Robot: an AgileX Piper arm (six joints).
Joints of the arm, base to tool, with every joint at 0 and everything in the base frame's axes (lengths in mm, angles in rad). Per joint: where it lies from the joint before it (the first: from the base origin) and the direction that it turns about. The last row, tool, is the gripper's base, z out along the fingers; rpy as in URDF.
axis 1: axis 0 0 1 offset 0.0 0.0 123.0
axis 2: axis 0 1 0 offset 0.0 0.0 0.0
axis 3: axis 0 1 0 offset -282.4 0.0 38.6
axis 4: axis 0.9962 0 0.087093 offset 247.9 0.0 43.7
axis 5: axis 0 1 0 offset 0.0 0.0 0.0
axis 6: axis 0.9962 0 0.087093 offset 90.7 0.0 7.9
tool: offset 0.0 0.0 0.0 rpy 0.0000 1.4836 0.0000
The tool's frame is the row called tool.
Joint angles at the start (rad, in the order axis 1, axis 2, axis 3, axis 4, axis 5, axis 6):
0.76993 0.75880 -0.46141 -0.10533 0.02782 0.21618
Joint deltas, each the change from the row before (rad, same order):
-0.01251 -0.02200 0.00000 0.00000 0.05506 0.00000
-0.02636 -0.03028 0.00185 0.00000 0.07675 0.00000
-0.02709 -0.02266 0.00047 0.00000 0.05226 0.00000
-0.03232 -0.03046 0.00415 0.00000 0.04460 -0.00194
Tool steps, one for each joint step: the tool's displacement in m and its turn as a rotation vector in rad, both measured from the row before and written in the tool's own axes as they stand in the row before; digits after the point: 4 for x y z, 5 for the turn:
0.0022 -0.0027 -0.0045 0.02141 0.03059 0.00327
0.0040 -0.0052 -0.0063 0.03838 0.04400 0.00801
0.0025 -0.0047 -0.0047 0.03417 0.02629 0.00930
0.0026 -0.0053 -0.0059 0.03668 0.01430 0.01000

